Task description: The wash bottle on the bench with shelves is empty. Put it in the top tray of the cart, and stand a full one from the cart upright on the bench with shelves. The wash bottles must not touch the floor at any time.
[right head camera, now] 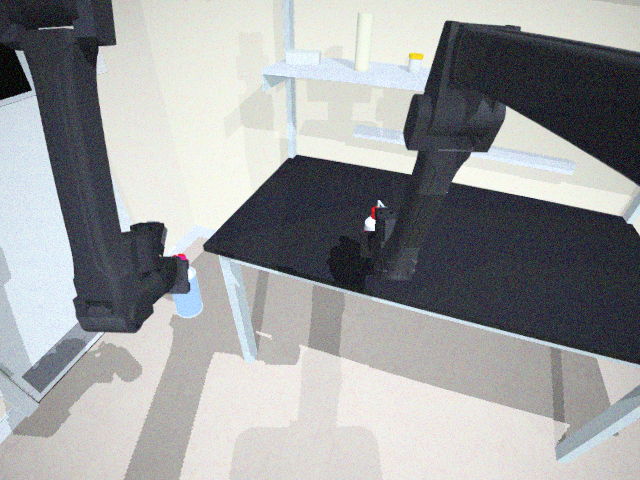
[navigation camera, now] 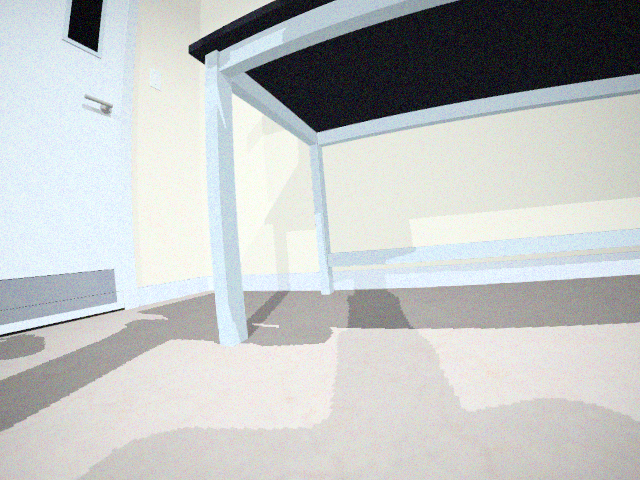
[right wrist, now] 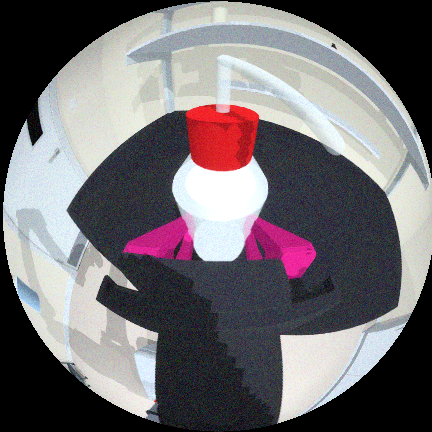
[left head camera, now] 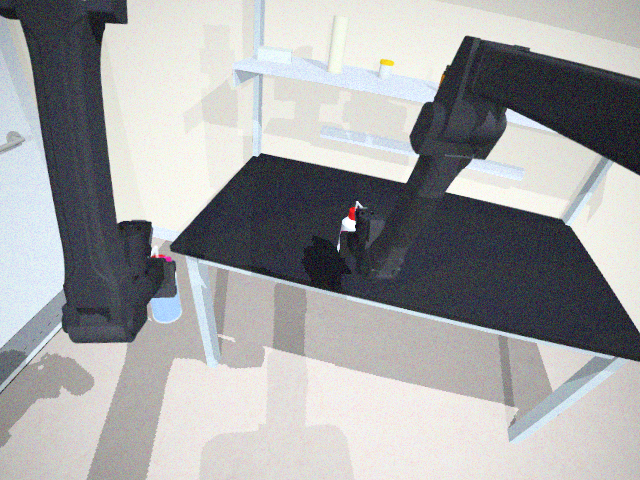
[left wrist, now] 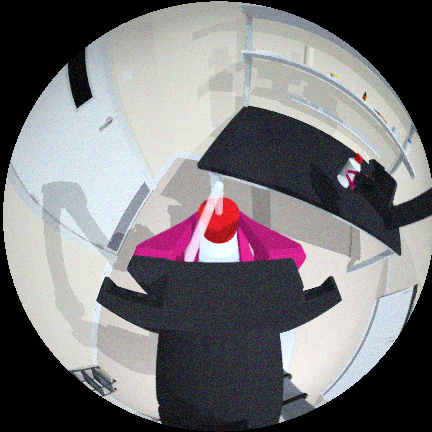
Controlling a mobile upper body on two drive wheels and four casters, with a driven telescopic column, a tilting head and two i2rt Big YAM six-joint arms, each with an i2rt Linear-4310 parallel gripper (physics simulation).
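Frame: origin at the left arm's base, x ahead, y left, z up, level; millimetres.
Where they show: left gripper, between the fingertips: (right head camera: 180, 262) (left wrist: 218, 216); right gripper, between the fingertips: (right wrist: 218, 215) (left wrist: 348, 171).
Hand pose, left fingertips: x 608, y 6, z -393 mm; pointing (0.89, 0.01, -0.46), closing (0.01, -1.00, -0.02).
Things, the pixels of their top centre, and the offset from my left fingertips.
- full wash bottle, centre of its top: (left wrist: 208, 213) (left head camera: 150, 253) (right head camera: 168, 252) dx -22, dy +4, dz +48 mm
- empty wash bottle, centre of its top: (right wrist: 240, 53) (right head camera: 381, 202) (left head camera: 360, 203) (left wrist: 365, 152) dx +220, dy -467, dz +12 mm
- white box, centre of its top: (left head camera: 275, 48) (right head camera: 304, 51) dx +854, dy -251, dz +275 mm
- pale cylinder, centre of its top: (right head camera: 365, 12) (left head camera: 341, 16) dx +734, dy -455, dz +413 mm
- yellow-lidded jar, centre of its top: (right head camera: 416, 54) (left head camera: 387, 60) dx +729, dy -641, dz +295 mm
My left gripper (left head camera: 164, 266) (right head camera: 178, 263) (left wrist: 218, 216) is shut on the full wash bottle (left head camera: 166, 308) (right head camera: 188, 302) (left wrist: 218, 225), which has blue liquid and a red cap. It hangs upright in the air left of the bench. My right gripper (left head camera: 348, 242) (right head camera: 368, 241) (right wrist: 218, 215) is shut on the empty wash bottle (left head camera: 348, 224) (right head camera: 369, 223) (left wrist: 345, 172) (right wrist: 220, 192), white with a red cap. It is upright and appears slightly above the black top of the bench with shelves (left head camera: 465, 232) (right head camera: 516, 248) (left wrist: 280, 145). Its base is hidden in the head views.
The shelf (left head camera: 305, 69) (right head camera: 336, 69) holds a white box (left head camera: 275, 54), a pale cylinder (left head camera: 337, 43) and a yellow-lidded jar (left head camera: 385, 68). A bench leg (left head camera: 205, 310) (navigation camera: 224, 206) stands near my left gripper. A door (navigation camera: 62, 180) is at the left. A dark tiered thing (left wrist: 295, 400), perhaps the cart, shows partly.
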